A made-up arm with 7 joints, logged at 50 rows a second.
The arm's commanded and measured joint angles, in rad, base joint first. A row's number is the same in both.
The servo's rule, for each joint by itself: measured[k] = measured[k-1] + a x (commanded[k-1-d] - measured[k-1]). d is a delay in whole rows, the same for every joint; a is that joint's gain. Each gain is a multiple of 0.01, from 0.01 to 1. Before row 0 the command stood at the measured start. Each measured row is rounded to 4 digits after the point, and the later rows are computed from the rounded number. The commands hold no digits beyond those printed.
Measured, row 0:
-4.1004, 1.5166, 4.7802, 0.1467, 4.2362, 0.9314, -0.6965
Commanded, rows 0 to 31:
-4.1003, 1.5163, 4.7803, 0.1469, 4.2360, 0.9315, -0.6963
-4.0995, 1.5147, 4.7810, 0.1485, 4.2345, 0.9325, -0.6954
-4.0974, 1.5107, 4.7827, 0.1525, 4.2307, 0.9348, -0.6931
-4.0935, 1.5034, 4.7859, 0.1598, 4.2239, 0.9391, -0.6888
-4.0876, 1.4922, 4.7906, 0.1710, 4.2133, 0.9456, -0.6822
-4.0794, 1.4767, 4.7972, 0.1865, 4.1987, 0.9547, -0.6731
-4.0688, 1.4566, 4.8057, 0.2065, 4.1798, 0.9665, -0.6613
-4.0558, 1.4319, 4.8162, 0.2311, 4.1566, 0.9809, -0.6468
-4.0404, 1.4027, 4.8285, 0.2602, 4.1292, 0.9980, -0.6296
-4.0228, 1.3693, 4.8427, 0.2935, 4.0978, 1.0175, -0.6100
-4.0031, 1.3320, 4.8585, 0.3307, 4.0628, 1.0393, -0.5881
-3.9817, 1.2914, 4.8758, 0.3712, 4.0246, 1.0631, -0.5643
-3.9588, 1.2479, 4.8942, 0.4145, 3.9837, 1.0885, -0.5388
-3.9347, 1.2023, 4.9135, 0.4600, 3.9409, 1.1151, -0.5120
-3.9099, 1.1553, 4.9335, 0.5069, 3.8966, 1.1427, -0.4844
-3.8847, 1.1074, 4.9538, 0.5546, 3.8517, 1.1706, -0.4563
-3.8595, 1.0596, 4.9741, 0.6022, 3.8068, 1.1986, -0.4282
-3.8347, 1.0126, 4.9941, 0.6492, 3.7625, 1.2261, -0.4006
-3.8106, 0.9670, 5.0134, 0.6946, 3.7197, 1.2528, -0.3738
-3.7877, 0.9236, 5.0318, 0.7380, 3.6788, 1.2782, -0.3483
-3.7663, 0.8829, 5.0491, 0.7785, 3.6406, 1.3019, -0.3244
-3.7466, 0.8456, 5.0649, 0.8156, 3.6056, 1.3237, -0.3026
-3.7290, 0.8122, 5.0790, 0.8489, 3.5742, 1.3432, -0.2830
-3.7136, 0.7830, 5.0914, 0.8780, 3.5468, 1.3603, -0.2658
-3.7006, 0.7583, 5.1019, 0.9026, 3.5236, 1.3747, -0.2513
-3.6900, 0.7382, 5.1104, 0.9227, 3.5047, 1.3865, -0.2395
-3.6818, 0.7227, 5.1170, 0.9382, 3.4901, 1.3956, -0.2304
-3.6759, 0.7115, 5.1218, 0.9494, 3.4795, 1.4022, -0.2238
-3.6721, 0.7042, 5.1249, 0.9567, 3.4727, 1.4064, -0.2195
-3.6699, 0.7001, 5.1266, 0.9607, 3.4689, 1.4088, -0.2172
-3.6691, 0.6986, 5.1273, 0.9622, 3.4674, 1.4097, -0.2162
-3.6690, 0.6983, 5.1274, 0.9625, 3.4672, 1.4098, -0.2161
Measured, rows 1 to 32:
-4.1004, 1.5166, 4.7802, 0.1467, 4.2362, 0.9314, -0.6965
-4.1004, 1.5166, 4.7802, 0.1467, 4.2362, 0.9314, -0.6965
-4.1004, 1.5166, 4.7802, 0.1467, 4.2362, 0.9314, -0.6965
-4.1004, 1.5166, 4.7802, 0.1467, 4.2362, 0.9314, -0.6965
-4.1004, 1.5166, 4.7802, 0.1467, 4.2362, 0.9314, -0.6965
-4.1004, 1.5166, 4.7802, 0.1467, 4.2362, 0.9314, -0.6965
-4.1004, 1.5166, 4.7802, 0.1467, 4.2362, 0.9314, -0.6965
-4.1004, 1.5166, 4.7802, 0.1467, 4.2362, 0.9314, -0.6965
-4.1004, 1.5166, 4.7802, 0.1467, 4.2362, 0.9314, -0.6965
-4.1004, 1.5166, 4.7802, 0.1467, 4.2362, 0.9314, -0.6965
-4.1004, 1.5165, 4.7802, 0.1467, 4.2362, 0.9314, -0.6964
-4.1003, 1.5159, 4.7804, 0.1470, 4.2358, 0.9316, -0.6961
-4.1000, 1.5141, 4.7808, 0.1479, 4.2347, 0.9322, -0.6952
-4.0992, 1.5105, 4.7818, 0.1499, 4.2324, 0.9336, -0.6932
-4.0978, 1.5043, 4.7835, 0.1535, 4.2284, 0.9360, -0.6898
-4.0956, 1.4949, 4.7861, 0.1591, 4.2222, 0.9397, -0.6846
-4.0924, 1.4819, 4.7898, 0.1672, 4.2133, 0.9451, -0.6774
-4.0880, 1.4649, 4.7948, 0.1781, 4.2014, 0.9523, -0.6679
-4.0823, 1.4438, 4.8012, 0.1921, 4.1862, 0.9614, -0.6560
-4.0752, 1.4185, 4.8091, 0.2093, 4.1676, 0.9726, -0.6417
-4.0665, 1.3891, 4.8185, 0.2299, 4.1456, 0.9859, -0.6251
-4.0563, 1.3559, 4.8294, 0.2539, 4.1202, 1.0013, -0.6063
-4.0446, 1.3192, 4.8417, 0.2812, 4.0915, 1.0187, -0.5854
-4.0314, 1.2795, 4.8553, 0.3116, 4.0599, 1.0380, -0.5626
-4.0168, 1.2373, 4.8702, 0.3448, 4.0256, 1.0589, -0.5384
-4.0009, 1.1931, 4.8861, 0.3805, 3.9891, 1.0812, -0.5129
-3.9839, 1.1477, 4.9028, 0.4182, 3.9508, 1.1047, -0.4866
-3.9660, 1.1018, 4.9201, 0.4575, 3.9113, 1.1290, -0.4599
-3.9474, 1.0560, 4.9378, 0.4978, 3.8711, 1.1538, -0.4332
-3.9282, 1.0110, 4.9557, 0.5386, 3.8307, 1.1787, -0.4069
-3.9088, 0.9674, 4.9734, 0.5794, 3.7908, 1.2033, -0.3813
-3.8893, 0.9260, 4.9908, 0.6196, 3.7519, 1.2274, -0.3569
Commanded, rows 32 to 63:
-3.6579, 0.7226, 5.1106, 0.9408, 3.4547, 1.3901, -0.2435
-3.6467, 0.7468, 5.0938, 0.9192, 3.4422, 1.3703, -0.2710
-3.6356, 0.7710, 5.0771, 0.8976, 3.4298, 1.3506, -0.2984
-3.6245, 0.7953, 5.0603, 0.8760, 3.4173, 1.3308, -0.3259
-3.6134, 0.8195, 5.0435, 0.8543, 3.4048, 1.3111, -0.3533
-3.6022, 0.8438, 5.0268, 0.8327, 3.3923, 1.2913, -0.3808
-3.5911, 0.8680, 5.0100, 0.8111, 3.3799, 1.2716, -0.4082
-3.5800, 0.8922, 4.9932, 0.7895, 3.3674, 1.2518, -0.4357
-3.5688, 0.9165, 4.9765, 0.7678, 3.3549, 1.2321, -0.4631
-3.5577, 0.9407, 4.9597, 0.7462, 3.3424, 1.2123, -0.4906
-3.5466, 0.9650, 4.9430, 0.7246, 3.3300, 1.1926, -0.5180
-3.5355, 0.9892, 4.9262, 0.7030, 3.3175, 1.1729, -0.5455
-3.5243, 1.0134, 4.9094, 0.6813, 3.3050, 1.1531, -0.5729
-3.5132, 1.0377, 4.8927, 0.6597, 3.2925, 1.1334, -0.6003
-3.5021, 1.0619, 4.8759, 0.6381, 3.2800, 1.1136, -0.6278
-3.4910, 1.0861, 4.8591, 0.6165, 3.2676, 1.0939, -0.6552
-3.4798, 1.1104, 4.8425, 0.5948, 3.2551, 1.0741, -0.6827
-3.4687, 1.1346, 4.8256, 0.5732, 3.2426, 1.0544, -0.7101
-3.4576, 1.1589, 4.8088, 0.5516, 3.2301, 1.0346, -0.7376
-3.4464, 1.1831, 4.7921, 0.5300, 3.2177, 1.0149, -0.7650
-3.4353, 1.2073, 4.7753, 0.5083, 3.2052, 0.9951, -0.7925
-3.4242, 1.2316, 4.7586, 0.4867, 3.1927, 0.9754, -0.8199
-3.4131, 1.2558, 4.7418, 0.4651, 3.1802, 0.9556, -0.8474
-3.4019, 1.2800, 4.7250, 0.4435, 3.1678, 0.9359, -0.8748
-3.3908, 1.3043, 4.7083, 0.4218, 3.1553, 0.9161, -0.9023
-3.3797, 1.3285, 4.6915, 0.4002, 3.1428, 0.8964, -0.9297
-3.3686, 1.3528, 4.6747, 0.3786, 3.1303, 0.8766, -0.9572
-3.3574, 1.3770, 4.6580, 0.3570, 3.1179, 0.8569, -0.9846
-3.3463, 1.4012, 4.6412, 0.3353, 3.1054, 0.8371, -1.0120
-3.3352, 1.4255, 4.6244, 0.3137, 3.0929, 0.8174, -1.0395
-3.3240, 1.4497, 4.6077, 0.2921, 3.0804, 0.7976, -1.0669
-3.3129, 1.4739, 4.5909, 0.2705, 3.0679, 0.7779, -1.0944
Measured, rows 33 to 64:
-3.8701, 0.8873, 5.0076, 0.6586, 3.7146, 1.2506, -0.3340
-3.8513, 0.8518, 5.0235, 0.6959, 3.6794, 1.2725, -0.3129
-3.8332, 0.8200, 5.0384, 0.7310, 3.6467, 1.2929, -0.2938
-3.8160, 0.7922, 5.0521, 0.7636, 3.6169, 1.3116, -0.2770
-3.7999, 0.7686, 5.0644, 0.7933, 3.5903, 1.3284, -0.2626
-3.7850, 0.7492, 5.0753, 0.8198, 3.5670, 1.3432, -0.2506
-3.7715, 0.7339, 5.0847, 0.8431, 3.5472, 1.3558, -0.2410
-3.7593, 0.7224, 5.0927, 0.8631, 3.5308, 1.3664, -0.2336
-3.7485, 0.7143, 5.0993, 0.8799, 3.5175, 1.3751, -0.2282
-3.7390, 0.7089, 5.1046, 0.8939, 3.5069, 1.3820, -0.2244
-3.7293, 0.7136, 5.1057, 0.9019, 3.4959, 1.3836, -0.2303
-3.7194, 0.7249, 5.1034, 0.9048, 3.4846, 1.3809, -0.2429
-3.7093, 0.7406, 5.0984, 0.9036, 3.4731, 1.3748, -0.2601
-3.6991, 0.7592, 5.0912, 0.8989, 3.4614, 1.3660, -0.2805
-3.6888, 0.7797, 5.0821, 0.8913, 3.4495, 1.3550, -0.3031
-3.6784, 0.8015, 5.0716, 0.8813, 3.4375, 1.3423, -0.3272
-3.6679, 0.8241, 5.0599, 0.8694, 3.4254, 1.3282, -0.3523
-3.6574, 0.8473, 5.0472, 0.8558, 3.4132, 1.3129, -0.3782
-3.6468, 0.8708, 5.0338, 0.8408, 3.4010, 1.2967, -0.4045
-3.6361, 0.8946, 5.0197, 0.8247, 3.3887, 1.2798, -0.4312
-3.6254, 0.9185, 5.0051, 0.8077, 3.3764, 1.2624, -0.4581
-3.6146, 0.9425, 4.9901, 0.7899, 3.3640, 1.2445, -0.4852
-3.6038, 0.9666, 4.9748, 0.7714, 3.3516, 1.2262, -0.5124
-3.5929, 0.9908, 4.9592, 0.7524, 3.3392, 1.2076, -0.5396
-3.5820, 1.0150, 4.9434, 0.7330, 3.3268, 1.1888, -0.5669
-3.5711, 1.0392, 4.9274, 0.7132, 3.3144, 1.1698, -0.5943
-3.5601, 1.0634, 4.9113, 0.6931, 3.3019, 1.1507, -0.6217
-3.5491, 1.0876, 4.8950, 0.6727, 3.2894, 1.1314, -0.6491
-3.5381, 1.1118, 4.8786, 0.6521, 3.2769, 1.1120, -0.6765
-3.5271, 1.1360, 4.8622, 0.6313, 3.2645, 1.0926, -0.7039
-3.5161, 1.1602, 4.8457, 0.6104, 3.2520, 1.0731, -0.7314
-3.5051, 1.1845, 4.8292, 0.5894, 3.2395, 1.0536, -0.7588

